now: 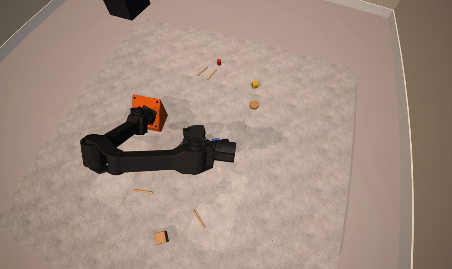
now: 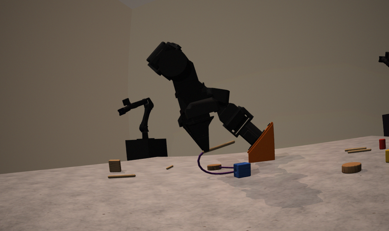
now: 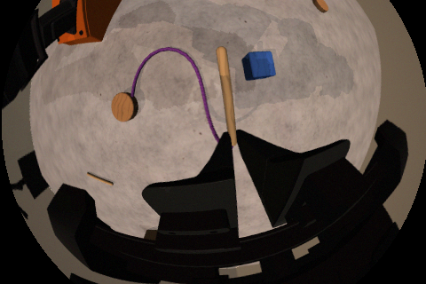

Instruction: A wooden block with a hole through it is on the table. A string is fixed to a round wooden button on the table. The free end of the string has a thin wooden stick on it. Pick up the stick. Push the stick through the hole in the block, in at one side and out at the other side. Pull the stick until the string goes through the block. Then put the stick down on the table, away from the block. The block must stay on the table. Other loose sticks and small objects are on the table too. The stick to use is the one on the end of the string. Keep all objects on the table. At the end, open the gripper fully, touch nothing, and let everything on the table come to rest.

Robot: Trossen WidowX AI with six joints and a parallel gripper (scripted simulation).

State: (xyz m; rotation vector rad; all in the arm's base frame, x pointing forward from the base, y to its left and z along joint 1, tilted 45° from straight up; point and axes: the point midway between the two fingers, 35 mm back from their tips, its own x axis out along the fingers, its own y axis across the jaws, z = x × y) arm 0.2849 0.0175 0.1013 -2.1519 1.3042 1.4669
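My gripper tip is 8 cm to the right of the blue block and 5 cm above it. Also, from my gripper tip: thin wooden stick (1 cm to the left, 1 cm behind); then wooden cube (32 cm to the right, 4 cm below, 1 cm behind); then round wooden button (13 cm behind, 5 cm below, 4 cm to the right).
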